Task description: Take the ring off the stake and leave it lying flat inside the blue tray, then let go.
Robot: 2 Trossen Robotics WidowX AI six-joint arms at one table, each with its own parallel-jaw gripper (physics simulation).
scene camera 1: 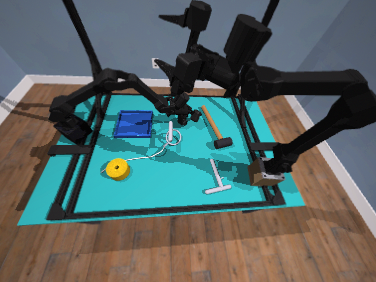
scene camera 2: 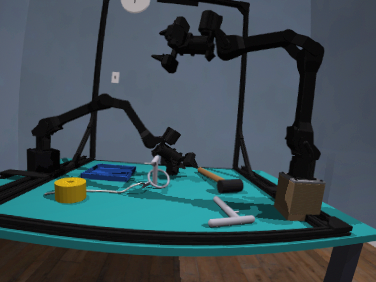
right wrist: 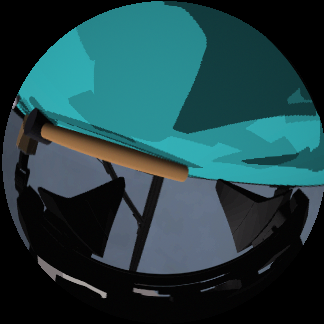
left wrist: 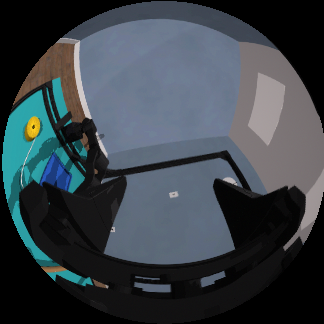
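Where they show: left gripper, between the fingertips: (scene camera 1: 157, 40) (scene camera 2: 155, 44) (left wrist: 171, 182); right gripper, between the fingertips: (scene camera 2: 191, 168) (right wrist: 172, 183); left arm's base, origin of its link: (scene camera 1: 271, 167) (scene camera 2: 301, 176); right arm's base, origin of its link: (scene camera 1: 69, 123) (scene camera 2: 43, 149) (left wrist: 77, 129).
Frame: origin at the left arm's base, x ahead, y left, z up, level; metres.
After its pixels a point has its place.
The white ring (scene camera 1: 180, 137) @[z -0.092, x 0.419, y -0.179 m] (scene camera 2: 169, 178) @[z -0.087, x 0.417, y -0.187 m] stands upright at the white stake (scene camera 1: 170, 130) @[z -0.006, x 0.471, y -0.156 m] (scene camera 2: 155, 172) @[z -0.063, x 0.470, y -0.166 m], with a pale cord at its side; whether the stake passes through it is too small to tell. The blue tray (scene camera 1: 134, 125) @[z -0.111, x 0.694, y -0.246 m] (scene camera 2: 109, 173) @[z -0.111, x 0.695, y -0.246 m] (left wrist: 56, 171) @[z -0.111, x 0.731, y -0.237 m] lies flat to the left of the stake in both scene views, with nothing visible inside. My right gripper (scene camera 1: 190, 119) (scene camera 2: 182, 165) (right wrist: 172, 183) @[z -0.081, x 0.335, y -0.381 m] is open and empty, low over the table, behind and right of the stake. My left gripper (scene camera 1: 159, 39) @[z 0.402, x 0.493, y -0.116 m] (scene camera 2: 157, 45) @[z 0.402, x 0.493, y -0.116 m] (left wrist: 171, 182) @[z 0.402, x 0.493, y -0.116 m] is open and empty, high above the table.
A mallet (scene camera 1: 212, 124) @[z -0.088, x 0.235, y -0.294 m] (scene camera 2: 212, 175) @[z -0.088, x 0.237, y -0.294 m] (right wrist: 115, 151) @[z -0.100, x 0.262, y -0.344 m] lies right of my right gripper in the scene views. A yellow spool (scene camera 1: 118, 169) @[z -0.066, x 0.680, y 0.043 m] (scene camera 2: 70, 190) @[z -0.079, x 0.665, y 0.070 m] (left wrist: 33, 127) @[z -0.077, x 0.697, y 0.029 m] stands front left, its cord running to the ring. A white T-shaped piece (scene camera 1: 218, 189) @[z -0.099, x 0.220, y 0.087 m] (scene camera 2: 231, 221) @[z -0.103, x 0.223, y 0.093 m] lies front right.
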